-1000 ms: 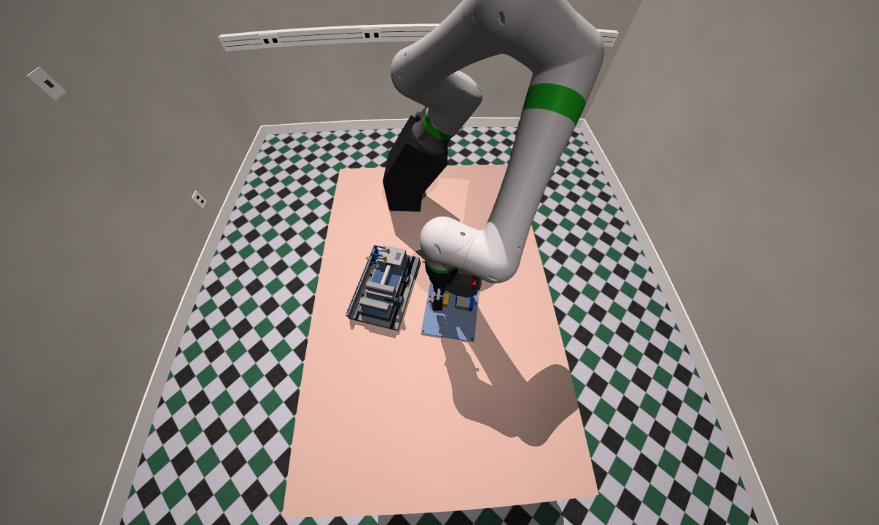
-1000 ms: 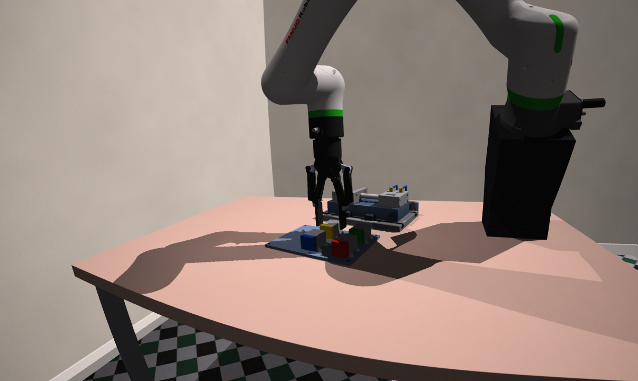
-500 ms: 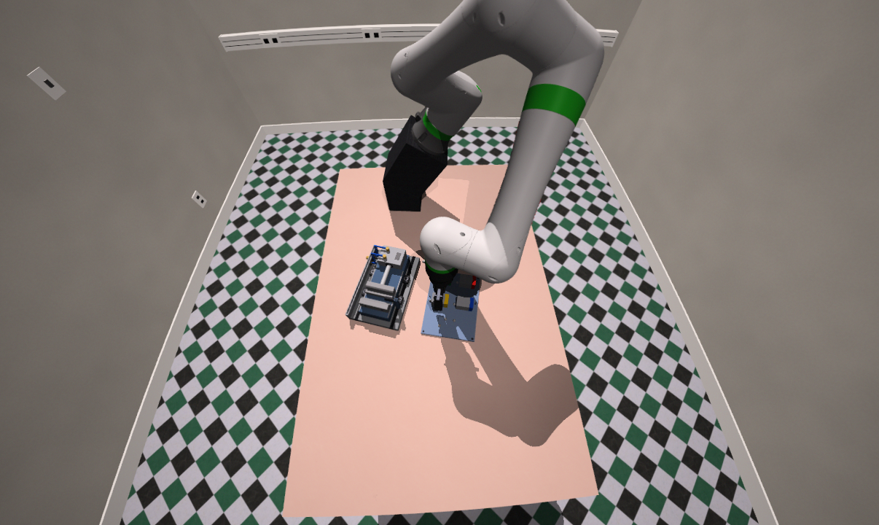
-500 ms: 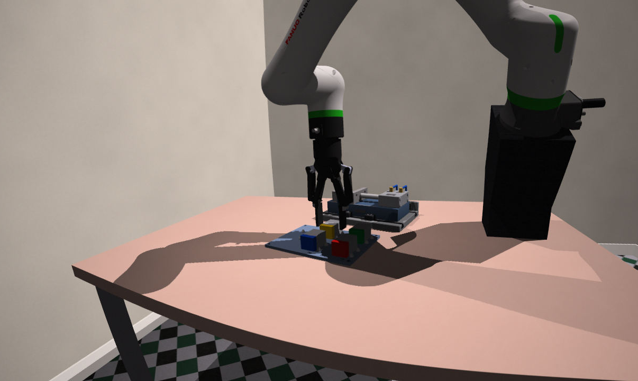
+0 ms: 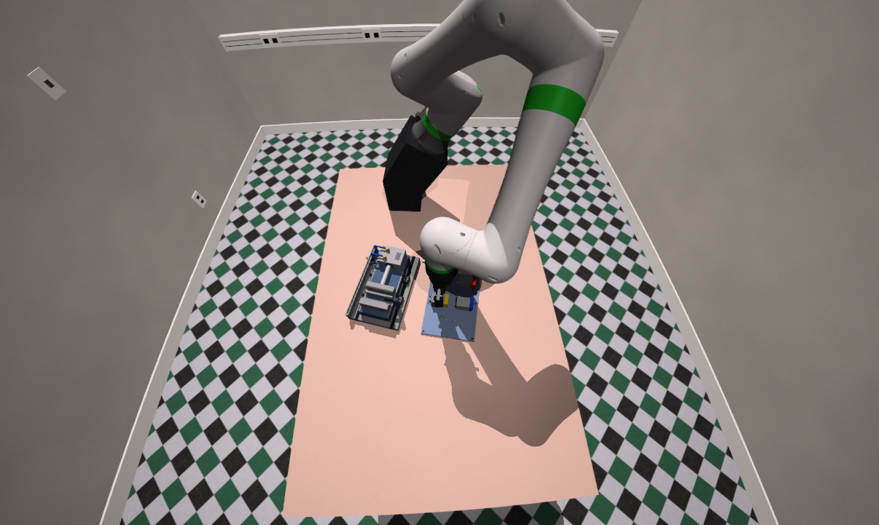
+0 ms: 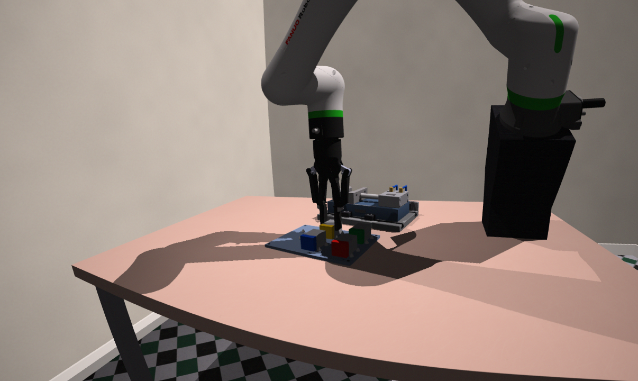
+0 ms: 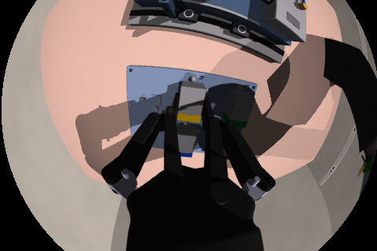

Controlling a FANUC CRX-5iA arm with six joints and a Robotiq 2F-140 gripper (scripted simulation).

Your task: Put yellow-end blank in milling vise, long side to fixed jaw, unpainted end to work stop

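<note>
My gripper is now 3 cm above the yellow-ended blank. Also, from my hand: blue-ended blank: 2 cm ahead, 9 cm to the left, 3 cm below; green-ended blank: 9 cm behind, 2 cm to the left, 3 cm below; plate: 1 cm ahead, 4 cm to the left, 6 cm below.
</note>
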